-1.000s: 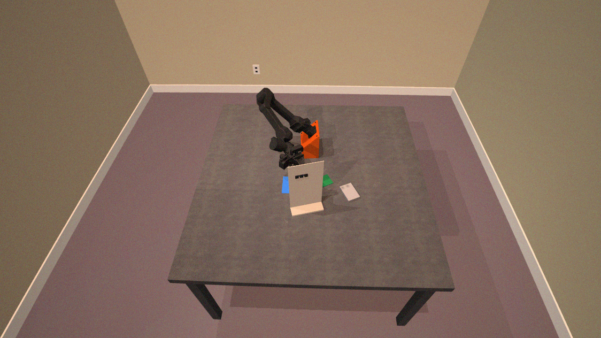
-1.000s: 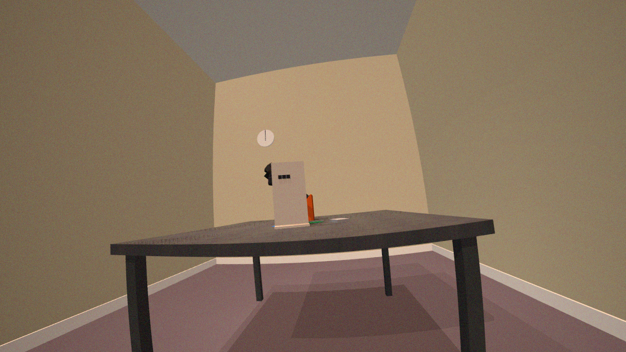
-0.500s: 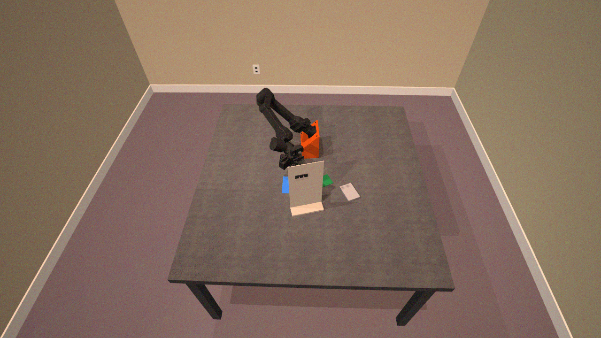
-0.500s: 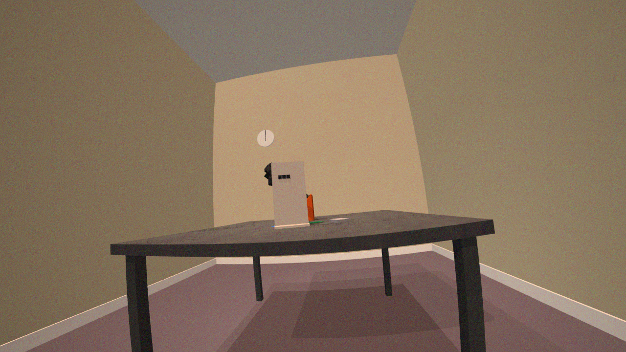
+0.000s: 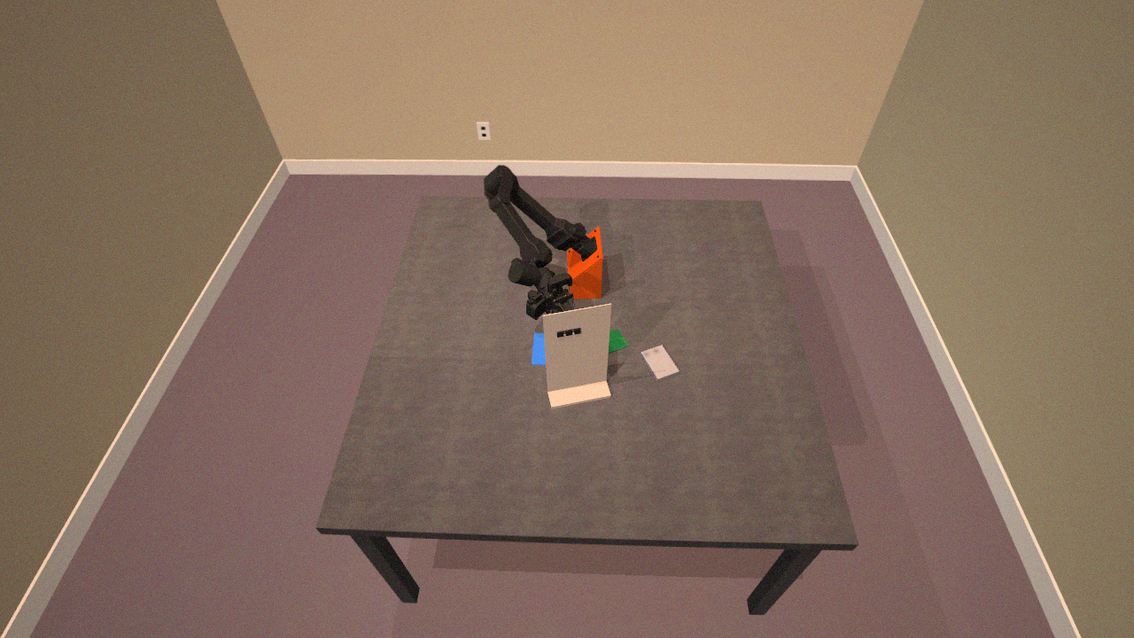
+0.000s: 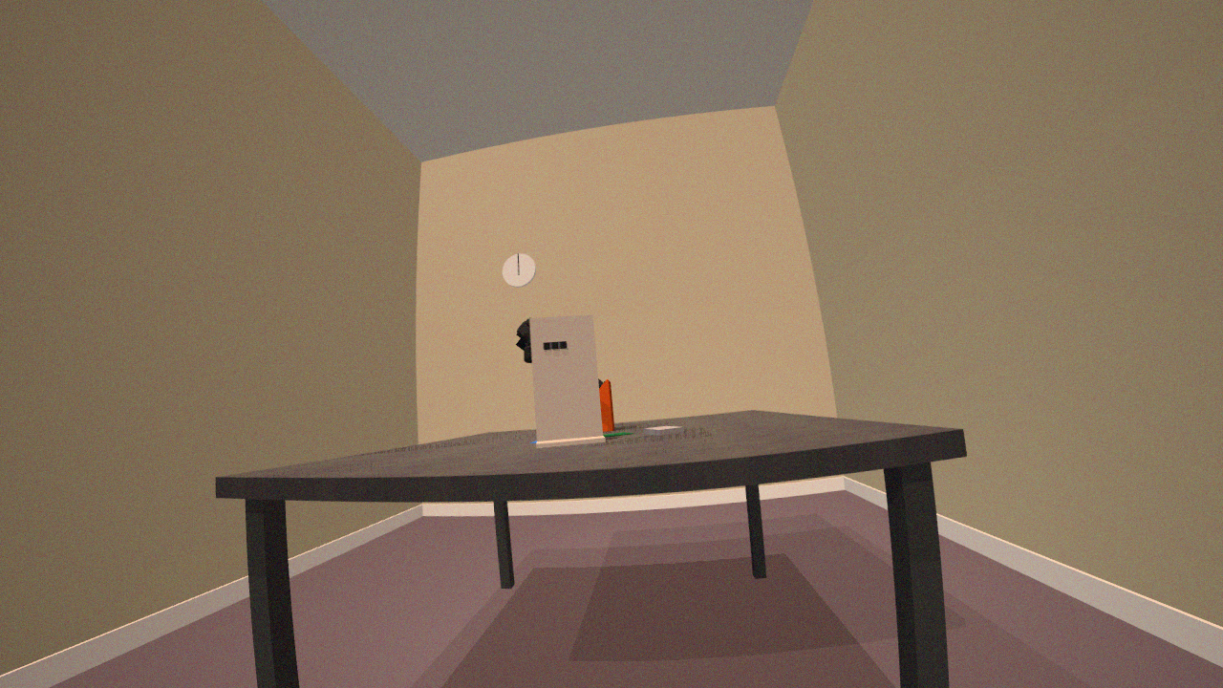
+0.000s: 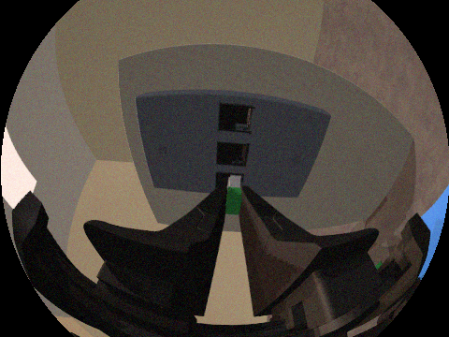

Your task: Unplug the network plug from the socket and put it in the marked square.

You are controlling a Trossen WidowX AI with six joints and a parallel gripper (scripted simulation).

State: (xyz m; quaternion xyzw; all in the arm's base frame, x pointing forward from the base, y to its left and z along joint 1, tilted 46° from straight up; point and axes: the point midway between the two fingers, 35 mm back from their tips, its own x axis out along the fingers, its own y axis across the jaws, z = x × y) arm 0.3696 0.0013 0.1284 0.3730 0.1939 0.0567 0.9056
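My gripper tip is now 13 cm past the blue square, 6 cm to the left of it and 25 cm above it. From my gripper tip the other things lie so: beige panel: 3 cm ahead, 1 cm to the right, 10 cm below; green plug: right at my gripper tip.
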